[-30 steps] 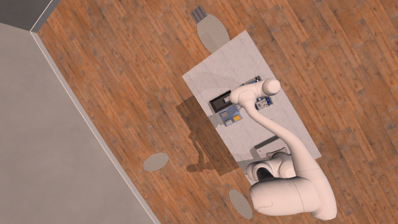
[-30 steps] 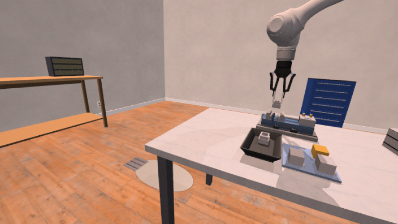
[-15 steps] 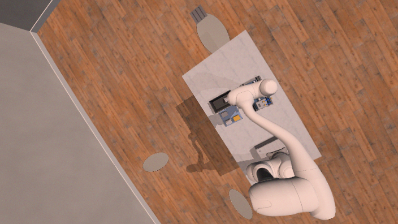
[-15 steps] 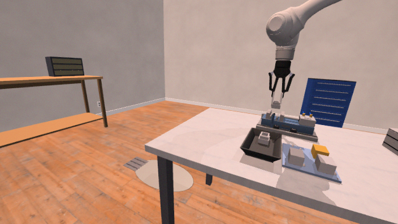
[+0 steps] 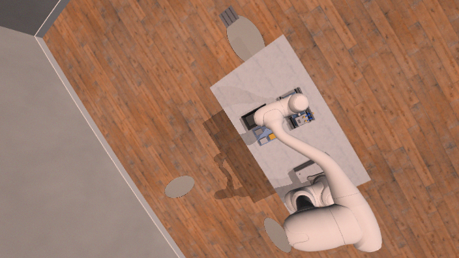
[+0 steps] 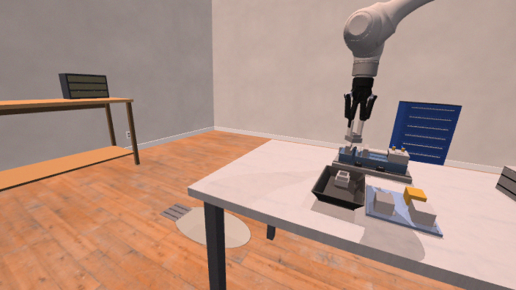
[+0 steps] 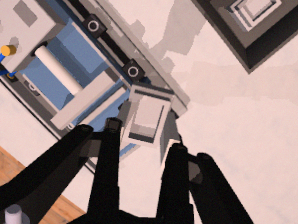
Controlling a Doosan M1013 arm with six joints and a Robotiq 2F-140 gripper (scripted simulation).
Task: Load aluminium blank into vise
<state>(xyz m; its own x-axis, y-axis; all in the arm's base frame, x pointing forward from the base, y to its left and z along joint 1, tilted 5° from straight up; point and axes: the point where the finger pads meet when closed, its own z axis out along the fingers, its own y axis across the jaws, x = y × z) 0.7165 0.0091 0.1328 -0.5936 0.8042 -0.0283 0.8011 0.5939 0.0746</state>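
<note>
Now: the dark work stop rod 9 cm below my hand, 2 cm to the right of it and 1 cm behind it. From my hand the other things lie so: moving jaw (10 cm below, 7 cm to the right, 5 cm behind); then fixed jaw (10 cm below, 6 cm to the right, 2 cm ahead); then piston rod (10 cm below, 10 cm behind, 7 cm to the right).
</note>
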